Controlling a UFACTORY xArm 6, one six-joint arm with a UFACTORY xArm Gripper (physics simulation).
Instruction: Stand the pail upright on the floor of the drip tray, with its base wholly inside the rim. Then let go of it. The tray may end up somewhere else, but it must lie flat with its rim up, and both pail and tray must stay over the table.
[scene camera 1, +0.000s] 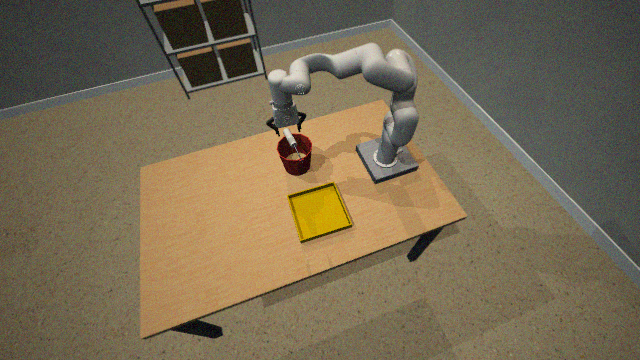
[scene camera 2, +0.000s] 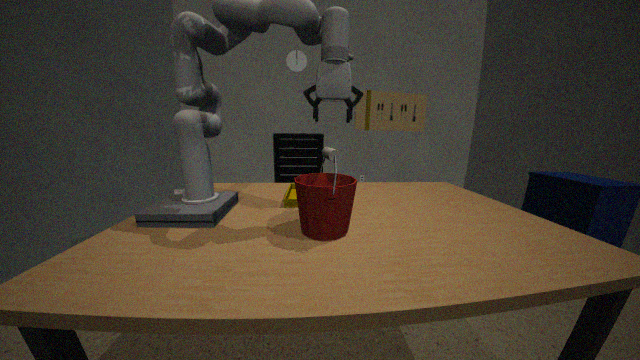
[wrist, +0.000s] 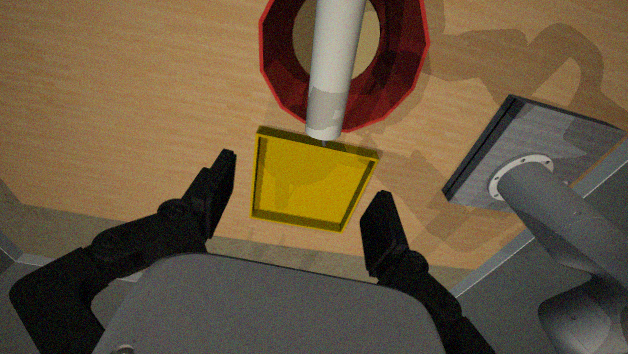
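Pixels of known places: gripper, between the fingertips: (scene camera 1: 288, 132) (scene camera 2: 332, 122) (wrist: 304, 188); arm's base, origin of its link: (scene camera 1: 385, 158) (scene camera 2: 201, 199) (wrist: 517, 176).
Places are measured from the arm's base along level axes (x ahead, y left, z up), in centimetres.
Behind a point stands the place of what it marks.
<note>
The red pail (scene camera 1: 297, 167) @[z 4.3, x 44.2, y -14.0 cm] (scene camera 2: 326, 210) @[z 4.8, x 40.1, y -29.6 cm] (wrist: 406, 65) @[z 8.4, x 33.6, y -20.9 cm] stands upright on the wooden table, apart from the tray. Its wire bail is raised, with the white grip (scene camera 1: 289, 137) @[z 19.6, x 43.5, y -20.9 cm] (scene camera 2: 328, 153) @[z 18.8, x 41.3, y -25.7 cm] (wrist: 336, 65) @[z 19.8, x 42.8, y -22.7 cm] above the pail's mouth. The yellow drip tray (scene camera 1: 325, 215) @[z -4.2, x 42.5, y 12.5 cm] (scene camera 2: 290, 196) @[z -4.1, x 33.6, y 10.9 cm] (wrist: 310, 200) @[z -4.1, x 43.6, y 14.7 cm] lies flat, rim up; the pail partly hides it in the second scene view. My gripper (scene camera 1: 289, 132) @[z 27.0, x 44.4, y -17.2 cm] (scene camera 2: 332, 120) @[z 27.0, x 44.4, y -17.2 cm] (wrist: 304, 188) @[z 27.0, x 44.4, y -17.2 cm] is open and empty, pointing down above the pail and its grip. In the wrist view the grip reaches in from the top, beyond the fingertips.
The table (scene camera 1: 200, 225) @[z -4.5, x 98.1, y -11.6 cm] (scene camera 2: 425, 260) @[z -4.5, x 61.3, y -42.0 cm] carries my arm's grey base slab (scene camera 1: 367, 156) @[z 0.1, x 7.4, y -5.5 cm] (scene camera 2: 175, 216) @[z -0.8, x -3.0, y -14.0 cm] (wrist: 485, 145) @[z -1.7, x 9.7, y -5.9 cm], to the right of pail and tray in the first scene view. A shelf rack (scene camera 1: 235, 38), a blue cabinet (scene camera 2: 560, 200) and a dark drawer unit (scene camera 2: 298, 150) stand off the table.
</note>
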